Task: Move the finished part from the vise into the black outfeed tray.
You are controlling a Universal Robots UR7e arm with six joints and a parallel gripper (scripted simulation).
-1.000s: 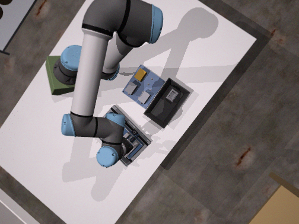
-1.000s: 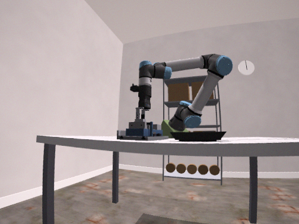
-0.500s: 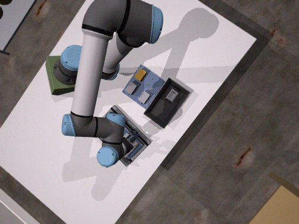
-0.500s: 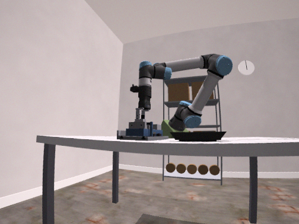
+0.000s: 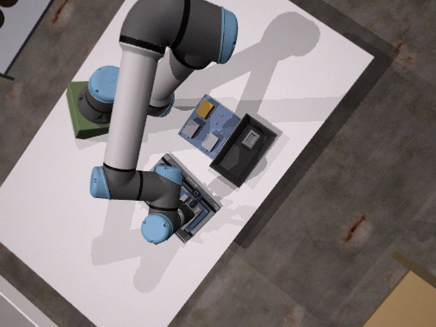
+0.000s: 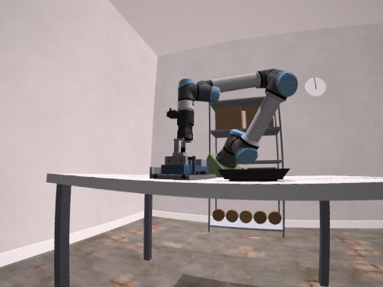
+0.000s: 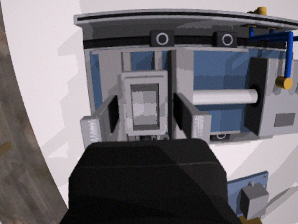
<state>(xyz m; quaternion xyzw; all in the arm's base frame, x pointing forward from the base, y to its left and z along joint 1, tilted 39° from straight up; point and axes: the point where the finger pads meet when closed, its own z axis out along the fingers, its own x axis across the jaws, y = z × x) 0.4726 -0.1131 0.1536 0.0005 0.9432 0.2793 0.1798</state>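
The blue vise lies 7 cm behind my hand, 1 cm to the right of it and 8 cm below it. Also, from my hand: grey block: 14 cm behind, 23 cm to the left, 10 cm below; then blue fixture plate: 20 cm behind, 26 cm to the left, 12 cm below; then brass block: 25 cm behind, 29 cm to the left, 10 cm below.
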